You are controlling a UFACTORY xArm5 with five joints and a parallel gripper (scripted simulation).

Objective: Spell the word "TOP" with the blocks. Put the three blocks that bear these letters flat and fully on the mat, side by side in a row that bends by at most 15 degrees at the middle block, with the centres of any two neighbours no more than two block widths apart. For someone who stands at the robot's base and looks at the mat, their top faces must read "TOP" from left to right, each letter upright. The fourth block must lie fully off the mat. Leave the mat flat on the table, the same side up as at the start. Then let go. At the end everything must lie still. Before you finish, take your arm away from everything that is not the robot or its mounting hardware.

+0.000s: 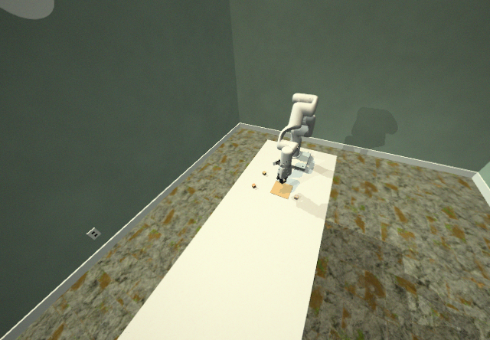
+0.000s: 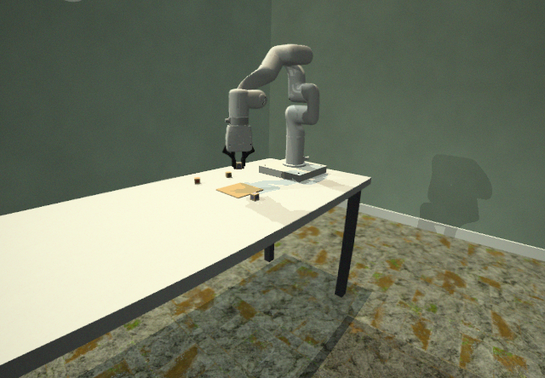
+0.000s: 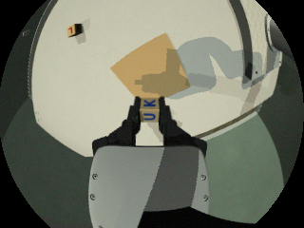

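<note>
The tan mat is 110 mm below my hand, 10 mm to the right of it and 10 mm behind it.
</note>
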